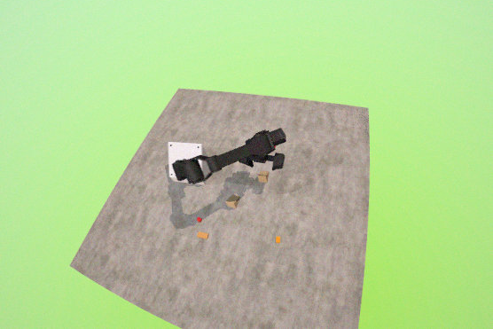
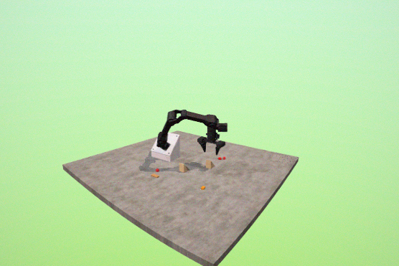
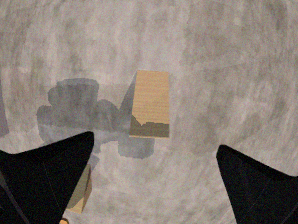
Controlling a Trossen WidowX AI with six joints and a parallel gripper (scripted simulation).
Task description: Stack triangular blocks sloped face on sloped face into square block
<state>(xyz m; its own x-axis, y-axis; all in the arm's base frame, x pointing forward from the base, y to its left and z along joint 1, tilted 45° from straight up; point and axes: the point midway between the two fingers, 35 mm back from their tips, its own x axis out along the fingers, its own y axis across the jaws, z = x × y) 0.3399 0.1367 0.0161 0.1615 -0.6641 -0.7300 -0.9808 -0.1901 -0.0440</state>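
Right now my gripper tip is 10 mm past the tan triangular block and 90 mm above it. The rest, counted from my gripper tip: orange piece: 150 mm ahead, 260 mm to the right, 100 mm below.
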